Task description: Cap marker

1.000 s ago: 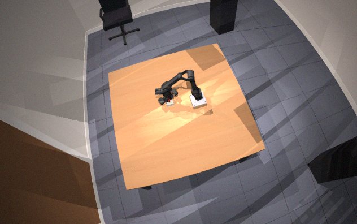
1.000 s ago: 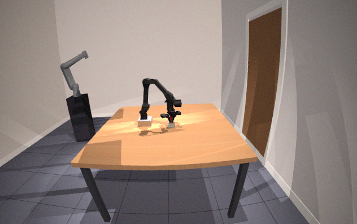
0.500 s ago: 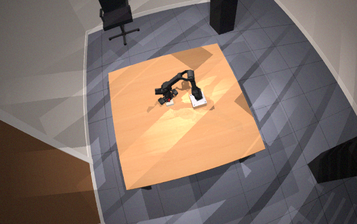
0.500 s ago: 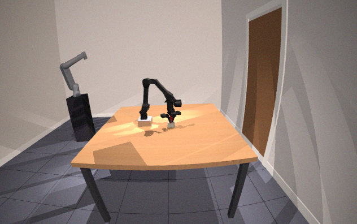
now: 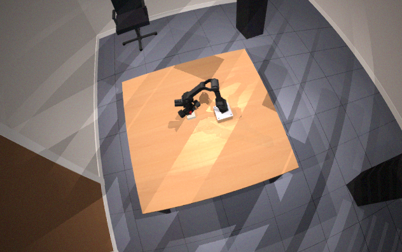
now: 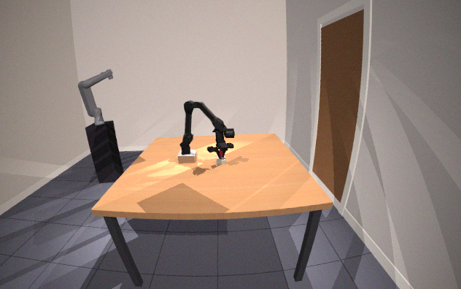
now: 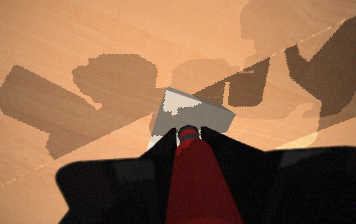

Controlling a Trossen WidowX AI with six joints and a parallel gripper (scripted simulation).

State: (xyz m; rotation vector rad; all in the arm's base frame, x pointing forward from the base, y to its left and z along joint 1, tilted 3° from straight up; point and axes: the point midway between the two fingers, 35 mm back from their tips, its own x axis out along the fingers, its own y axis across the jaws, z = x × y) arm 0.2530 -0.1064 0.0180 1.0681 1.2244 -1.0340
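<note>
Now: gripper tip 5 cm below the red cap. Round my gripper tip: holder block (2 cm below).
</note>
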